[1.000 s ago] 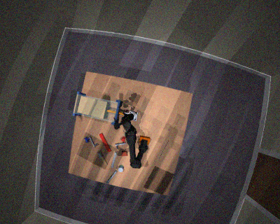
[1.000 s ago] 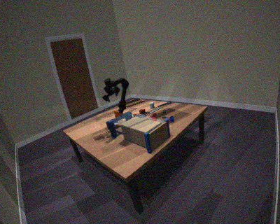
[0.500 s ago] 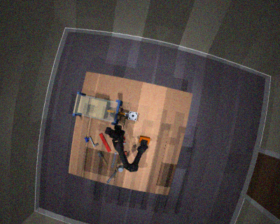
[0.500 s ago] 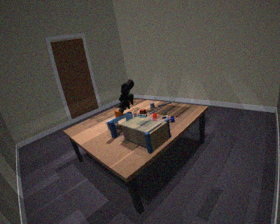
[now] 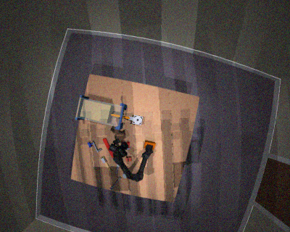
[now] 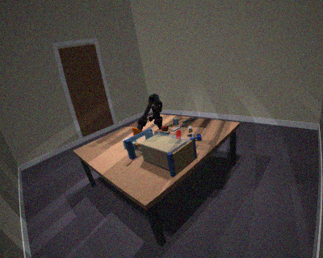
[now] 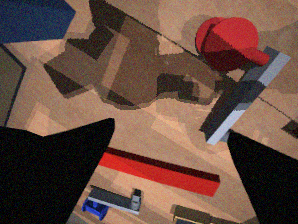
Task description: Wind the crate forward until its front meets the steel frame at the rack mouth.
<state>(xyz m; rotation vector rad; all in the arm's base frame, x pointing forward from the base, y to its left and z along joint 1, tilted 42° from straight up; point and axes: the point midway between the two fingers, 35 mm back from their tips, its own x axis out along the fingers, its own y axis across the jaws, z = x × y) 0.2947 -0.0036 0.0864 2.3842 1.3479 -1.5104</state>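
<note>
Now: the red-knobbed winch handle 5 cm behind my gripper tip, 4 cm to the left of it and 8 cm below it. Also, from my gripper tip: red bar: 13 cm ahead, 9 cm to the left, 9 cm below; red knob: 7 cm behind, 1 cm to the right, 7 cm below; grey strip: 1 cm behind, 27 cm to the left, 9 cm below.
</note>
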